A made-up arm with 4 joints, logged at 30 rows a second.
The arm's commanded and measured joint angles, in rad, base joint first. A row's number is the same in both.
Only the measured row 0 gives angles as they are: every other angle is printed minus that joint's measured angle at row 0.
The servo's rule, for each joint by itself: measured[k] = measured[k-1] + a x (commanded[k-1-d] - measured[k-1]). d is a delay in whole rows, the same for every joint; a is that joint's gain. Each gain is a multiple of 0.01, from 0.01 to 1. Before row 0 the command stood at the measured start. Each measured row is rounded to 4 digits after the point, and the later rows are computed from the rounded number. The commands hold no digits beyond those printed.
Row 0, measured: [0.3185, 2.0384, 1.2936, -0.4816]
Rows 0 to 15, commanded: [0.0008, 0.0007, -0.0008, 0.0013]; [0.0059, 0.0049, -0.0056, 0.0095]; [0.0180, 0.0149, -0.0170, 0.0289]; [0.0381, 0.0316, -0.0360, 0.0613]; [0.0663, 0.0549, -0.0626, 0.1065]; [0.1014, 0.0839, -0.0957, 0.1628]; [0.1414, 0.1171, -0.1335, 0.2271]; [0.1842, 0.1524, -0.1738, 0.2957]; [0.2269, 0.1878, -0.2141, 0.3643]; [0.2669, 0.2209, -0.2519, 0.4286]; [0.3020, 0.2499, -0.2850, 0.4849]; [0.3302, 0.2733, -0.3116, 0.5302]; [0.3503, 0.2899, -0.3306, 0.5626]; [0.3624, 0.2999, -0.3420, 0.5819]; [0.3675, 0.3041, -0.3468, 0.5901]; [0.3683, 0.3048, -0.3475, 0.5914]
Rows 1 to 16, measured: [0.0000, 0.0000, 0.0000, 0.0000]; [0.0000, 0.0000, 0.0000, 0.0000]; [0.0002, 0.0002, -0.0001, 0.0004]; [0.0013, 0.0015, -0.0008, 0.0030]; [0.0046, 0.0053, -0.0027, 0.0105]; [0.0113, 0.0127, -0.0067, 0.0252]; [0.0223, 0.0245, -0.0134, 0.0488]; [0.0381, 0.0411, -0.0233, 0.0819]; [0.0588, 0.0624, -0.0365, 0.1240]; [0.0839, 0.0876, -0.0530, 0.1738]; [0.1125, 0.1157, -0.0723, 0.2290]; [0.1434, 0.1452, -0.0939, 0.2869]; [0.1751, 0.1745, -0.1168, 0.3443]; [0.2061, 0.2022, -0.1402, 0.3982]; [0.2349, 0.2268, -0.1630, 0.4459]; [0.2604, 0.2473, -0.1845, 0.4853]
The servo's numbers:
d 2
a 0.20 0.28 0.12 0.29

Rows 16 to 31, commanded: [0.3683, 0.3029, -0.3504, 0.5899]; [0.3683, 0.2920, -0.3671, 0.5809]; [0.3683, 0.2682, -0.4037, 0.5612]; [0.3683, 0.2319, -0.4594, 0.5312]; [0.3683, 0.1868, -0.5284, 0.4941]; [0.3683, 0.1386, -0.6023, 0.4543]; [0.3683, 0.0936, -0.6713, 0.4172]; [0.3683, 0.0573, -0.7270, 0.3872]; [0.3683, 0.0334, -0.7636, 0.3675]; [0.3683, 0.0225, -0.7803, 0.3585]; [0.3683, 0.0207, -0.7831, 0.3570]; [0.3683, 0.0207, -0.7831, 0.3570]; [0.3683, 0.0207, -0.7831, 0.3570]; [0.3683, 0.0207, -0.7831, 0.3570]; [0.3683, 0.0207, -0.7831, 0.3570]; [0.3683, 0.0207, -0.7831, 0.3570]
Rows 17 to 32, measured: [0.2818, 0.2632, -0.2040, 0.5157]; [0.2991, 0.2748, -0.2212, 0.5377]; [0.3129, 0.2827, -0.2367, 0.5528]; [0.3240, 0.2853, -0.2523, 0.5609]; [0.3329, 0.2805, -0.2705, 0.5610]; [0.3400, 0.2669, -0.2932, 0.5524]; [0.3457, 0.2445, -0.3214, 0.5355]; [0.3502, 0.2148, -0.3551, 0.5120]; [0.3538, 0.1809, -0.3930, 0.4845]; [0.3567, 0.1463, -0.4331, 0.4563]; [0.3590, 0.1147, -0.4728, 0.4305]; [0.3609, 0.0889, -0.5097, 0.4096]; [0.3624, 0.0698, -0.5425, 0.3943]; [0.3636, 0.0561, -0.5714, 0.3835]; [0.3645, 0.0462, -0.5968, 0.3758]; [0.3653, 0.0391, -0.6192, 0.3703]
